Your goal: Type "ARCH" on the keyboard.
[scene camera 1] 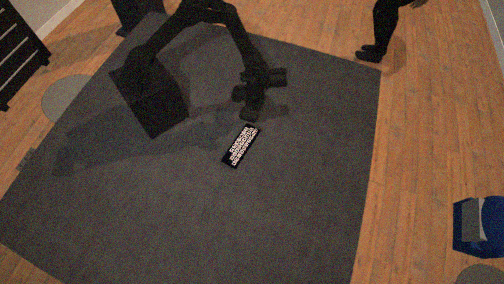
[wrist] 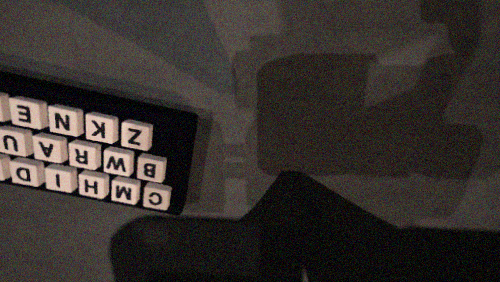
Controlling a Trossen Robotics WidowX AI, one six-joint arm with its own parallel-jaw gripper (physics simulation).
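Where they show: gripper, fingertip midpoint: [wrist: 290, 180]; arm's base at its link origin: [scene camera 1: 137, 87].
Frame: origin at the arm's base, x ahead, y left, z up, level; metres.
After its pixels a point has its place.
A black keyboard [scene camera 1: 227, 162] {x 0.337, y -0.031, z -0.216 m} [wrist: 175, 135] {x 0.338, y 0.141, z -0.216 m} with pale keys lies flat on the dark mat. In the wrist view its right end shows, with the letters upside down: the A key [wrist: 49, 149] {x 0.352, y 0.079, z -0.211 m} and R key [wrist: 84, 153] {x 0.352, y 0.096, z -0.211 m} in the middle row, the H key [wrist: 92, 186] {x 0.372, y 0.098, z -0.211 m} and C key [wrist: 156, 197] {x 0.374, y 0.133, z -0.211 m} in the row nearest the gripper. The left part is cut off. My gripper [scene camera 1: 248, 117] {x 0.344, y 0.200, z -0.193 m} [wrist: 290, 180] {x 0.344, y 0.200, z -0.193 m} is shut and empty. In the wrist view its tip shows to the right of the keyboard, past the C key. In the scene view it is just beyond the keyboard's upper end.
The arm stands on a black box [scene camera 1: 162, 107] {x 0.064, y 0.013, z -0.092 m} on the dark mat [scene camera 1: 300, 210] {x 0.640, y -0.081, z -0.229 m}. A person's dark legs [scene camera 1: 384, 30] stand beyond the mat's upper right corner. A blue container [scene camera 1: 494, 225] is at the right, a black drawer unit [scene camera 1: 17, 57] at the upper left.
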